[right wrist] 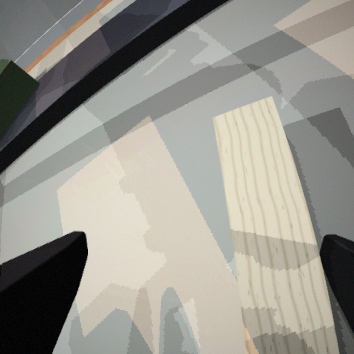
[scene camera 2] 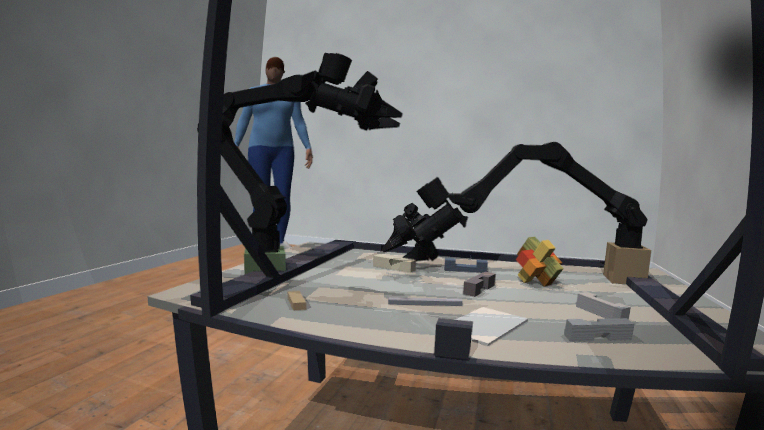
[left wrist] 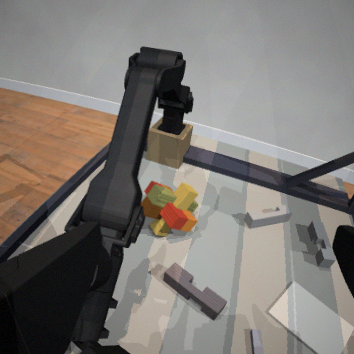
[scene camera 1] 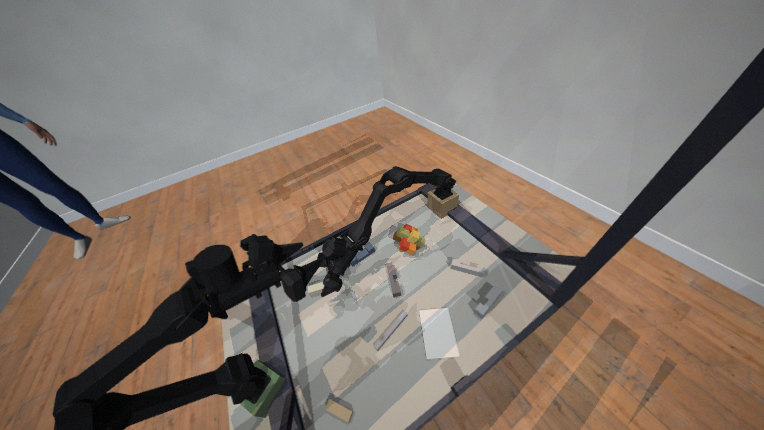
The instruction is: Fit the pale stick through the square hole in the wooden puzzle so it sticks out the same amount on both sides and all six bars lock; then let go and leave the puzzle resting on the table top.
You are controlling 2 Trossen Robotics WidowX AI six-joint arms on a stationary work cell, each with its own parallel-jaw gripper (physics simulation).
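Frame: origin at the left arm's base, x ahead, y left, z up, level; millimetres.
Seen in the pictures: left gripper, fingertip midpoint: [scene camera 2: 400, 120] [left wrist: 221, 236] [scene camera 1: 312, 251]; right gripper, fingertip midpoint: [right wrist: 207, 246] [scene camera 2: 391, 256] [scene camera 1: 323, 289]; left arm's base, link origin: [scene camera 2: 264, 249] [scene camera 1: 255, 385]; right arm's base, link origin: [scene camera 2: 628, 246] [left wrist: 171, 127] [scene camera 1: 443, 193].
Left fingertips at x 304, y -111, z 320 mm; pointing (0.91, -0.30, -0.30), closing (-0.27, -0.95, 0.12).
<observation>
Offsets run from my left fingertips to a thing's top centre.
The pale stick {dx +43, dy +136, dz -352 mm} [scene camera 1: 315, 289] [scene camera 2: 382, 261] [right wrist: 267, 185] lies flat on the table, below my right gripper. The multicoloured puzzle {dx +348, dy -86, dz -295 mm} [scene camera 1: 408, 244] [scene camera 2: 531, 267] [left wrist: 175, 216], with red, orange, yellow and green bars, rests tilted on the table near the right arm's base; I cannot make out its square hole. My right gripper [scene camera 2: 395, 254] [right wrist: 207, 246] is open and low over the stick, which shows between the spread fingers, close to the right-hand fingertip in the right wrist view. My left gripper [scene camera 2: 399, 119] [left wrist: 221, 236] is open and empty, high above the table.
A purple-brown notched bar {dx +173, dy -106, dz -352 mm} [scene camera 1: 394, 280] [scene camera 2: 472, 286] [left wrist: 195, 291], a blue notched bar {dx +231, dy +72, dz -352 mm} [scene camera 2: 465, 268], a thin grey strip {dx +9, dy -170, dz -371 mm} [scene camera 1: 390, 330] [scene camera 2: 425, 302], a white sheet {dx +66, dy -312, dz -376 mm} [scene camera 1: 441, 333] [scene camera 2: 489, 326], grey notched bars [scene camera 1: 467, 266] [scene camera 2: 598, 330] and a tan block {dx -244, dy -127, dz -366 mm} [scene camera 1: 339, 410] [scene camera 2: 296, 300] lie around.
</observation>
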